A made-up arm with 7 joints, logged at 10 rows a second.
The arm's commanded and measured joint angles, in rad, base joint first. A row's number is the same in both.
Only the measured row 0 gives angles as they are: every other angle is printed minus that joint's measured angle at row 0.
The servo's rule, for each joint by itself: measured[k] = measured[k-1] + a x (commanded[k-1-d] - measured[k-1]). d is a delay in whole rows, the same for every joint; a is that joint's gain. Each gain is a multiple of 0.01, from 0.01 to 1. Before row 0 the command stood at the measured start. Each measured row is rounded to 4 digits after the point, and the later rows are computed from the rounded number. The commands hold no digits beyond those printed.
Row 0, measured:
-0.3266, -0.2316, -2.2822, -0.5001, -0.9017, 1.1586, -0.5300
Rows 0 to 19, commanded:
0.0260, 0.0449, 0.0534, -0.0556, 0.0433, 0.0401, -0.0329
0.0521, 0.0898, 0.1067, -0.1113, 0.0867, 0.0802, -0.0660
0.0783, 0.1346, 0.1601, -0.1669, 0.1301, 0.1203, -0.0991
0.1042, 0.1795, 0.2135, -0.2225, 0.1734, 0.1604, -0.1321
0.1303, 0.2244, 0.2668, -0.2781, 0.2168, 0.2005, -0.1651
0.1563, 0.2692, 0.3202, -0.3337, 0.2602, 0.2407, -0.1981
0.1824, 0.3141, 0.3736, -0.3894, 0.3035, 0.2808, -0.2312
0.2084, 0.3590, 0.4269, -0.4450, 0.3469, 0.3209, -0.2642
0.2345, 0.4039, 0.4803, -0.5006, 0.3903, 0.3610, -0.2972
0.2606, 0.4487, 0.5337, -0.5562, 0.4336, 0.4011, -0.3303
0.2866, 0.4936, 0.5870, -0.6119, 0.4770, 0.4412, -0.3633
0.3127, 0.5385, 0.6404, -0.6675, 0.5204, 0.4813, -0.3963
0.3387, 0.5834, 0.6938, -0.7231, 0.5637, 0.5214, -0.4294
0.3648, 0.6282, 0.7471, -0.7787, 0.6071, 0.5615, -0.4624
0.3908, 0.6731, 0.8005, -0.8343, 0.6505, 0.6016, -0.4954
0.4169, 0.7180, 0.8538, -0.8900, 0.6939, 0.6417, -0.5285
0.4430, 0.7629, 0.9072, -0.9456, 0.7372, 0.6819, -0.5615
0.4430, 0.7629, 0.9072, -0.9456, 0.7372, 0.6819, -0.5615
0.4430, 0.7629, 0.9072, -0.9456, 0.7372, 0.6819, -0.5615
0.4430, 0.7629, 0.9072, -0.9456, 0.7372, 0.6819, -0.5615
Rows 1 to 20, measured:
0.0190, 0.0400, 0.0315, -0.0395, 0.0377, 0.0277, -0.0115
0.0432, 0.0843, 0.0759, -0.0905, 0.0803, 0.0639, -0.0306
0.0688, 0.1291, 0.1256, -0.1447, 0.1236, 0.1028, -0.0546
0.0946, 0.1740, 0.1775, -0.1999, 0.1669, 0.1425, -0.0817
0.1207, 0.2189, 0.2302, -0.2554, 0.2103, 0.1825, -0.1109
0.1467, 0.2637, 0.2833, -0.3110, 0.2537, 0.2227, -0.1414
0.1728, 0.3086, 0.3366, -0.3667, 0.2970, 0.2628, -0.1728
0.1988, 0.3535, 0.3899, -0.4223, 0.3404, 0.3029, -0.2048
0.2249, 0.3984, 0.4432, -0.4779, 0.3838, 0.3430, -0.2371
0.2510, 0.4432, 0.4966, -0.5335, 0.4271, 0.3831, -0.2697
0.2770, 0.4881, 0.5499, -0.5892, 0.4705, 0.4232, -0.3025
0.3031, 0.5330, 0.6033, -0.6448, 0.5139, 0.4633, -0.3353
0.3291, 0.5779, 0.6567, -0.7004, 0.5572, 0.5034, -0.3682
0.3552, 0.6227, 0.7100, -0.7560, 0.6006, 0.5435, -0.4012
0.3812, 0.6676, 0.7634, -0.8116, 0.6440, 0.5836, -0.4342
0.4073, 0.7125, 0.8167, -0.8673, 0.6874, 0.6237, -0.4672
0.4334, 0.7574, 0.8701, -0.9229, 0.7307, 0.6639, -0.5002
0.4404, 0.7623, 0.8920, -0.9390, 0.7364, 0.6763, -0.5217
0.4423, 0.7628, 0.9010, -0.9437, 0.7371, 0.6802, -0.5356
0.4428, 0.7629, 0.9047, -0.9450, 0.7372, 0.6814, -0.5447
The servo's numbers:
d 0
a 0.73 0.89 0.59 0.71 0.87 0.69 0.35

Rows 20 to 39, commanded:
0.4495, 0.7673, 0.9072, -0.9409, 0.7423, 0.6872, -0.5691
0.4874, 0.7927, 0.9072, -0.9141, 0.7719, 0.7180, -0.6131
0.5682, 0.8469, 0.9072, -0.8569, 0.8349, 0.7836, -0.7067
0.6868, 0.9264, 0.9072, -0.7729, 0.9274, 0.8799, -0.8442
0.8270, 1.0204, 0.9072, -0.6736, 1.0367, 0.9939, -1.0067
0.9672, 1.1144, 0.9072, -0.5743, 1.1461, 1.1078, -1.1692
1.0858, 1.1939, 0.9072, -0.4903, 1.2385, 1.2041, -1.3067
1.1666, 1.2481, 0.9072, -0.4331, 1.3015, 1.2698, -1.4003
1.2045, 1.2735, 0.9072, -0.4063, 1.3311, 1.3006, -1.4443
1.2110, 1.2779, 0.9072, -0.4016, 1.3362, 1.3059, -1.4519
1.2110, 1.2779, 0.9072, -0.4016, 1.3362, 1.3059, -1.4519
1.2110, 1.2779, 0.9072, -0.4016, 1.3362, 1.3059, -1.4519
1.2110, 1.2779, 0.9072, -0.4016, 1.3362, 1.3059, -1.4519
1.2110, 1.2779, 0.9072, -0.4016, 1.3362, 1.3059, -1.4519
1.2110, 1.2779, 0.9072, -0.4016, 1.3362, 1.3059, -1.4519
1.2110, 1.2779, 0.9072, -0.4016, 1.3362, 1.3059, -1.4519
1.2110, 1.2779, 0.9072, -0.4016, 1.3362, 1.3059, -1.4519
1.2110, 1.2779, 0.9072, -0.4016, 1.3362, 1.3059, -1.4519
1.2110, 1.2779, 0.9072, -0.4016, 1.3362, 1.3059, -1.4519
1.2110, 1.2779, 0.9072, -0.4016, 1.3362, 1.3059, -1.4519
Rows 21 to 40, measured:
0.4477, 0.7668, 0.9062, -0.9421, 0.7416, 0.6854, -0.5532
0.4767, 0.7899, 0.9068, -0.9222, 0.7680, 0.7079, -0.5742
0.5435, 0.8406, 0.9070, -0.8758, 0.8262, 0.7601, -0.6206
0.6481, 0.9170, 0.9071, -0.8027, 0.9142, 0.8428, -0.6989
0.7787, 1.0090, 0.9072, -0.7110, 1.0208, 0.9471, -0.8066
0.9163, 1.1028, 0.9072, -0.6139, 1.1298, 1.0580, -0.9335
1.0400, 1.1839, 0.9072, -0.5261, 1.2244, 1.1588, -1.0641
1.1324, 1.2410, 0.9072, -0.4601, 1.2915, 1.2354, -1.1818
1.1850, 1.2699, 0.9072, -0.4219, 1.3260, 1.2804, -1.2737
1.2040, 1.2770, 0.9072, -0.4075, 1.3349, 1.2980, -1.3361
1.2091, 1.2778, 0.9072, -0.4033, 1.3360, 1.3035, -1.3766
1.2105, 1.2779, 0.9072, -0.4021, 1.3362, 1.3052, -1.4030
1.2109, 1.2779, 0.9072, -0.4017, 1.3362, 1.3057, -1.4201
1.2110, 1.2779, 0.9072, -0.4016, 1.3362, 1.3058, -1.4312
1.2110, 1.2779, 0.9072, -0.4016, 1.3362, 1.3059, -1.4384
1.2110, 1.2779, 0.9072, -0.4016, 1.3362, 1.3059, -1.4431
1.2110, 1.2779, 0.9072, -0.4016, 1.3362, 1.3059, -1.4462
1.2110, 1.2779, 0.9072, -0.4016, 1.3362, 1.3059, -1.4482
1.2110, 1.2779, 0.9072, -0.4016, 1.3362, 1.3059, -1.4495
1.2110, 1.2779, 0.9072, -0.4016, 1.3362, 1.3059, -1.4503

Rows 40 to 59, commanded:
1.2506, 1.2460, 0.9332, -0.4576, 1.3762, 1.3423, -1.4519
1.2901, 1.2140, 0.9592, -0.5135, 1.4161, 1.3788, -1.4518
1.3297, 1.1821, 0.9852, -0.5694, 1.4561, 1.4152, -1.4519
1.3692, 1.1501, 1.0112, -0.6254, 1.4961, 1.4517, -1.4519
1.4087, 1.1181, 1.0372, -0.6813, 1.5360, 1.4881, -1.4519
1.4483, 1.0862, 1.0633, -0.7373, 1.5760, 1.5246, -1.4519
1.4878, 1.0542, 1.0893, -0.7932, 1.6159, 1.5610, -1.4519
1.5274, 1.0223, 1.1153, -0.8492, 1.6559, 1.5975, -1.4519
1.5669, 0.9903, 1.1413, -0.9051, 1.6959, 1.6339, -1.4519
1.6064, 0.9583, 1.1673, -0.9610, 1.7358, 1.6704, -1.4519
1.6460, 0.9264, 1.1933, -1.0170, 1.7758, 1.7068, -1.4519
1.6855, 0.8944, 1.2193, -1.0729, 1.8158, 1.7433, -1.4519
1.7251, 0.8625, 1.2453, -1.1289, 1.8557, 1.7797, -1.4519
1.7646, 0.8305, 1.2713, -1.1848, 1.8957, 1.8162, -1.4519
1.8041, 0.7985, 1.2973, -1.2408, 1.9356, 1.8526, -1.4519
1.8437, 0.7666, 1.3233, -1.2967, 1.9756, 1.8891, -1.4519
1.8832, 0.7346, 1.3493, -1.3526, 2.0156, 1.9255, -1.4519
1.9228, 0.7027, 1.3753, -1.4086, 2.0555, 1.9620, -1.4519
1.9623, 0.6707, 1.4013, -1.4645, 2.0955, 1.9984, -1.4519
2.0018, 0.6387, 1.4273, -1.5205, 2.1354, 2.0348, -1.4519
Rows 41 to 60, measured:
1.2399, 1.2495, 0.9225, -0.4414, 1.3710, 1.3310, -1.4509
1.2765, 1.2179, 0.9442, -0.4926, 1.4102, 1.3640, -1.4512
1.3153, 1.1860, 0.9684, -0.5471, 1.4501, 1.3993, -1.4514
1.3546, 1.1540, 0.9937, -0.6027, 1.4901, 1.4355, -1.4516
1.3941, 1.1220, 1.0194, -0.6585, 1.5300, 1.4718, -1.4517
1.4337, 1.0901, 1.0453, -0.7144, 1.5700, 1.5082, -1.4518
1.4732, 1.0581, 1.0713, -0.7703, 1.6099, 1.5446, -1.4518
1.5128, 1.0262, 1.0973, -0.8263, 1.6499, 1.5811, -1.4518
1.5523, 0.9942, 1.1233, -0.8822, 1.6899, 1.6175, -1.4518
1.5918, 0.9622, 1.1493, -0.9381, 1.7298, 1.6540, -1.4518
1.6314, 0.9303, 1.1753, -0.9941, 1.7698, 1.6904, -1.4518
1.6709, 0.8983, 1.2013, -1.0500, 1.8098, 1.7269, -1.4518
1.7105, 0.8664, 1.2273, -1.1060, 1.8497, 1.7633, -1.4518
1.7500, 0.8344, 1.2533, -1.1619, 1.8897, 1.7998, -1.4518
1.7895, 0.8024, 1.2793, -1.2179, 1.9296, 1.8362, -1.4518
1.8291, 0.7705, 1.3053, -1.2738, 1.9696, 1.8727, -1.4518
1.8686, 0.7385, 1.3313, -1.3297, 2.0096, 1.9091, -1.4518
1.9082, 0.7066, 1.3573, -1.3857, 2.0495, 1.9456, -1.4518
1.9477, 0.6746, 1.3833, -1.4416, 2.0895, 1.9820, -1.4518
1.9872, 0.6426, 1.4093, -1.4976, 2.1294, 2.0184, -1.4518

